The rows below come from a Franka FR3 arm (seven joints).
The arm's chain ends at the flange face. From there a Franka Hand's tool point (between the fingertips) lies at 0.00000 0.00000 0.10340 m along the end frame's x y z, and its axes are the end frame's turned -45 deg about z.
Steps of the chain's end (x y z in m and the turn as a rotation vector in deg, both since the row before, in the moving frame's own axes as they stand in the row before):
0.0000, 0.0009, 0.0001, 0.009, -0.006, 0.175
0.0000, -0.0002, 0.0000, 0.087, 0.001, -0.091
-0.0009, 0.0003, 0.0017, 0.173, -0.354, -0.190
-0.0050, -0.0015, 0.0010, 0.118, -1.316, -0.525
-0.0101, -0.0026, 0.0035, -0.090, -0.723, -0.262
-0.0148, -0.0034, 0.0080, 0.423, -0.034, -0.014
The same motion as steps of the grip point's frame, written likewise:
-0.0006, 0.0006, 0.0001, 0.011, 0.002, 0.175
0.0003, -0.0003, 0.0000, 0.061, 0.062, -0.091
-0.0011, -0.0011, 0.0017, 0.373, -0.128, -0.190
-0.0040, -0.0064, 0.0010, 1.014, -0.847, -0.525
-0.0063, -0.0098, 0.0035, 0.448, -0.575, -0.262
-0.0076, -0.0135, 0.0080, 0.323, 0.275, -0.014

